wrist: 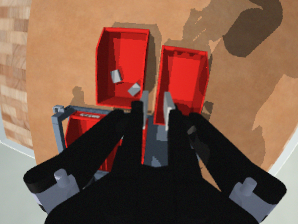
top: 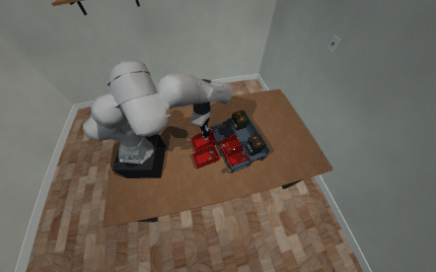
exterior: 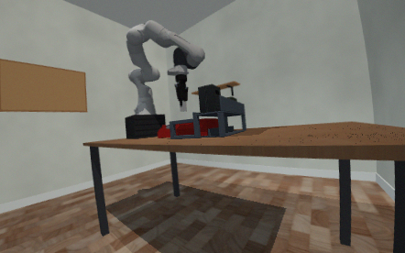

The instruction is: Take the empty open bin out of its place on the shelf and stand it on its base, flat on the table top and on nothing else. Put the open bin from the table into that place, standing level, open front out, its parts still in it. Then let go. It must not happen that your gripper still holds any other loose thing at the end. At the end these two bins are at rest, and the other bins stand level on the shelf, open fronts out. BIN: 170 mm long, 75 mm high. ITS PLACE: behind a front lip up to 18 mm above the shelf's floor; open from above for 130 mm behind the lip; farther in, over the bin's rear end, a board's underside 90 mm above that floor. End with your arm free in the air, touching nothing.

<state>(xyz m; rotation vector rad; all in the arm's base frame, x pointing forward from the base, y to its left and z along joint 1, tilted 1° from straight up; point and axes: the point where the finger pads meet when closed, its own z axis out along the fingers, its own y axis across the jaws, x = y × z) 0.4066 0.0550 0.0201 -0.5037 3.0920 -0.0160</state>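
My gripper is now 11 cm short of the grey shelf lip, 3 cm to the left of it and 18 cm above it. The rest, counted from my hand: black box (32 cm ahead, 10 cm to the right, 3 cm below).
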